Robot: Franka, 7 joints.
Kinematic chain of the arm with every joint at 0, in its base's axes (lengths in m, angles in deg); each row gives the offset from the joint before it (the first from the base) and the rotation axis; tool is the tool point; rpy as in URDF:
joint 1: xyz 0 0 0.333 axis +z
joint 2: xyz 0 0 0 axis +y
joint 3: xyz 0 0 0.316 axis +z
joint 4: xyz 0.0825 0 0 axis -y
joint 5: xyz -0.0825 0 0.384 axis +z
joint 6: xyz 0 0 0 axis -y
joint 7: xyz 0.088 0 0 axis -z
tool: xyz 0 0 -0.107 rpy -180 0 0
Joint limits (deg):
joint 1: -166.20..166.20
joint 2: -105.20..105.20
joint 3: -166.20..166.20
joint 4: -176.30..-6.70
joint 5: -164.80..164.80
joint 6: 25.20..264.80
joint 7: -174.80..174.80
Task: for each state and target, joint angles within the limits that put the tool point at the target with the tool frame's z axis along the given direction. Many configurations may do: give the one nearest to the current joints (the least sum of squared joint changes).
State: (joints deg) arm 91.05 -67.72 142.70 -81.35 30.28 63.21 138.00
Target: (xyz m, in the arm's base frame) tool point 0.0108 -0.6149 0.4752 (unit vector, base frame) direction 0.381 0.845 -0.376
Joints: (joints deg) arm 93.81 -45.18 159.51 -46.23 44.66 25.29 138.00
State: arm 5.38 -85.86 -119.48 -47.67 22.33 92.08 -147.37
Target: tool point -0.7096 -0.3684 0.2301 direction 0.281 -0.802 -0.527
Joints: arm 1.36 -74.99 -130.67 -49.32 12.29 115.42 -147.37
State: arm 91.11 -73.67 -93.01 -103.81 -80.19 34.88 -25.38
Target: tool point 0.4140 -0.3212 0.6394 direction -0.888 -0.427 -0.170
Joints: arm 91.24 -32.71 -88.66 -88.54 -103.62 25.20 -25.38
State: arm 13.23 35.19 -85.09 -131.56 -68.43 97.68 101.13
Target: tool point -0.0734 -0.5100 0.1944 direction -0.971 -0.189 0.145
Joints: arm -26.18 54.27 -63.23 -128.60 -71.49 124.07 101.13
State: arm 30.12 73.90 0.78 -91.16 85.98 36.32 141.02
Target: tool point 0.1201 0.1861 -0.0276 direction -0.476 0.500 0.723
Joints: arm 40.52 75.82 -7.95 -125.01 59.64 42.66 141.02
